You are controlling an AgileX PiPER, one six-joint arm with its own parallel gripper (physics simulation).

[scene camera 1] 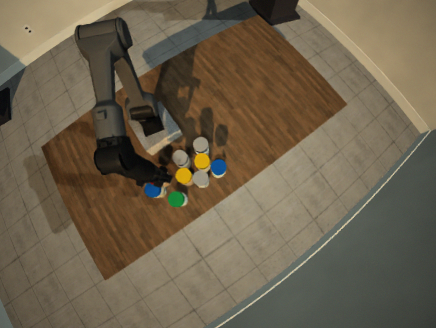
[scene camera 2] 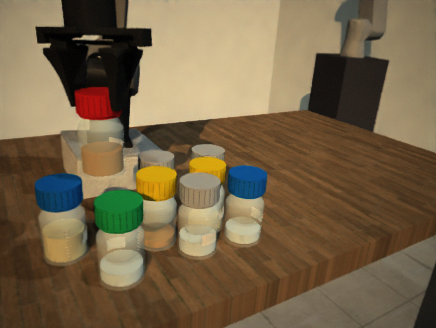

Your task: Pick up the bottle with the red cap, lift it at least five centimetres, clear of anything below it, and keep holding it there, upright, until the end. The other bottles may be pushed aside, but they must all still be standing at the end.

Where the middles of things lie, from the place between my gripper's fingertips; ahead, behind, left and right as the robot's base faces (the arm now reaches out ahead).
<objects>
Right now the red-capped bottle [scene camera 2: 100, 132] is 3 cm below my hand. The rest, counted from my hand: blue-capped bottle [scene camera 2: 244, 208] (3 cm ahead, 19 cm to the left, 14 cm below); green-capped bottle [scene camera 2: 120, 240] (8 cm ahead, 1 cm to the left, 14 cm below).
</objects>
